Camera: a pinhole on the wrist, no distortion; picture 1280 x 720 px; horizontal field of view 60.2 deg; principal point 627.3 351.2 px. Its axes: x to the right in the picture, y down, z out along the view. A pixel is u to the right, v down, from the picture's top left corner.
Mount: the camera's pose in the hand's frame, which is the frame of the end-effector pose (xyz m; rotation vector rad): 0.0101 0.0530 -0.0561 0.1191 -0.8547 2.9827
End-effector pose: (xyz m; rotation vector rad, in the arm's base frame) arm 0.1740 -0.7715 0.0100 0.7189 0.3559 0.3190
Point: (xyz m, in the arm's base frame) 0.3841 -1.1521 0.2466
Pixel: 758.6 123.5
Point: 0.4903 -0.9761 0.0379
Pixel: 197.8 383.2
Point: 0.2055 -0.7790 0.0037
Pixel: 495.6 581.6
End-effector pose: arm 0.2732 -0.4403 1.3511 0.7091 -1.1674 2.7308
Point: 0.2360 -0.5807 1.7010
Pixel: 171.7 223.9
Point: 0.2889 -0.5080 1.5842
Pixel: 379.2 359.3
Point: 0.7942 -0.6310 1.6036
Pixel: outside the picture
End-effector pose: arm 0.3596 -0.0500 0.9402 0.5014 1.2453 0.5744
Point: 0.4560 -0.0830 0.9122
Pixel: 633.7 446.9
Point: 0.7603 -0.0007 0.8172
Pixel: 212.3 89.9
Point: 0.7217 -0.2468 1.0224
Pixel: 991.8 218.1
